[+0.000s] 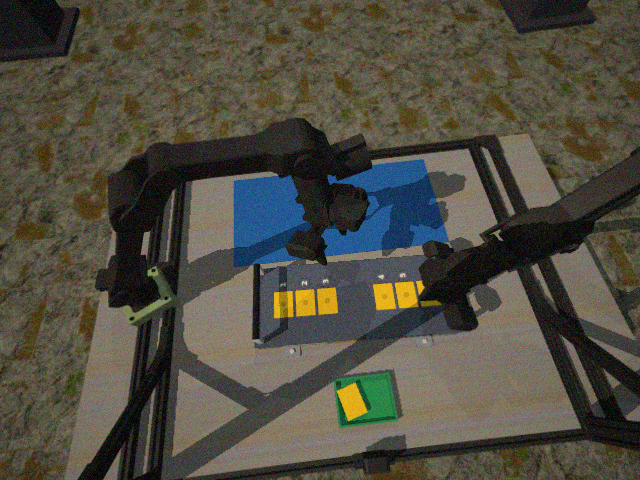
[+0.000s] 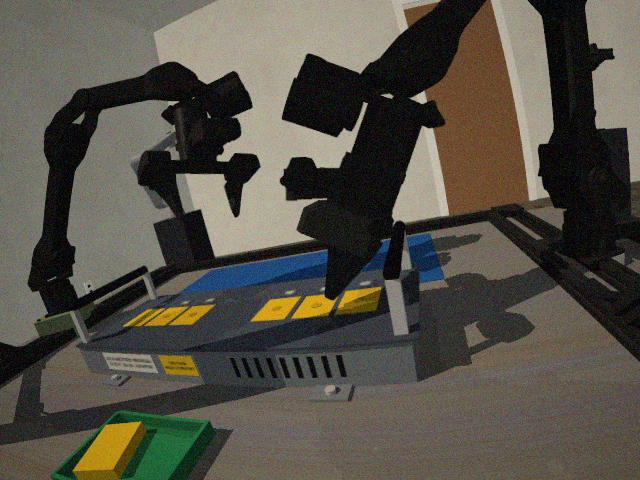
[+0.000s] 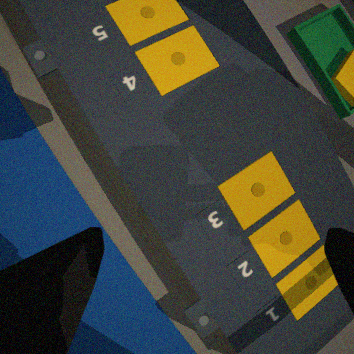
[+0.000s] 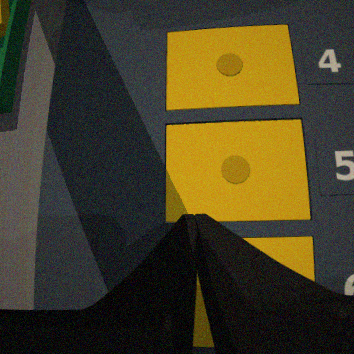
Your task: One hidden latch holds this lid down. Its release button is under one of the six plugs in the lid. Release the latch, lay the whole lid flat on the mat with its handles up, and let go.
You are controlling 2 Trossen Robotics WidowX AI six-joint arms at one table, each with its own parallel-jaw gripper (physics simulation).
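Frame: origin at the left arm's base, x ahead, y left, z up, level; metres.
Where they show: left gripper, fingertip midpoint: (image 1: 334,249) (image 2: 210,218) (image 3: 215,239); right gripper, fingertip midpoint: (image 1: 419,299) (image 2: 329,298) (image 4: 193,225); left arm's base, link origin: (image 1: 143,294) (image 2: 63,309); right arm's base, link origin: (image 2: 590,252).
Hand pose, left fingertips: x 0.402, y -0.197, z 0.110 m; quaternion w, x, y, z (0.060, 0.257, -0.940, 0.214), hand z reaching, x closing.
Observation:
Each offset is from my left fingertips to the top centre of the thing. "spot": to the spot under its first point. Level surfaces: height alone.
The grey lid {spot: dx -0.001, dy -0.090, dz -0.114 m} (image 1: 356,299) (image 2: 232,310) (image 3: 200,130) lies on its base. Yellow plugs numbered 1 to 6 sit flush in it, including plug 4 {dx +0.056, dy -0.119, dz -0.114 m} (image 1: 384,296) (image 3: 177,59) (image 4: 230,65). Its black-topped handles stand upright at the left end {spot: dx -0.185, dy +0.010, dz -0.057 m} (image 2: 111,286) and right end {spot: dx +0.167, dy -0.230, dz -0.052 m} (image 2: 394,250). My right gripper (image 1: 423,298) (image 2: 330,297) (image 4: 193,225) is shut and empty, its tip over the border of plug 5 {dx +0.099, dy -0.144, dz -0.114 m} (image 2: 312,305) (image 4: 235,195) and plug 6 {dx +0.143, dy -0.168, dz -0.114 m} (image 2: 361,299) (image 4: 295,255); contact is unclear. My left gripper (image 2: 208,213) (image 3: 215,239) is open and empty, high above the lid's back left. The blue mat {dz -0.161 m} (image 1: 258,206) (image 2: 232,276) (image 3: 75,190) lies behind.
A green tray {dx -0.105, dy -0.264, dz -0.146 m} (image 1: 382,397) (image 2: 170,444) (image 3: 315,55) in front of the lid holds a loose yellow block {dx -0.130, dy -0.252, dz -0.146 m} (image 1: 352,401) (image 2: 111,446). Small screwed tabs (image 1: 293,351) (image 1: 424,341) stick out at the lid's front side. Dark frame rails run along the table's sides.

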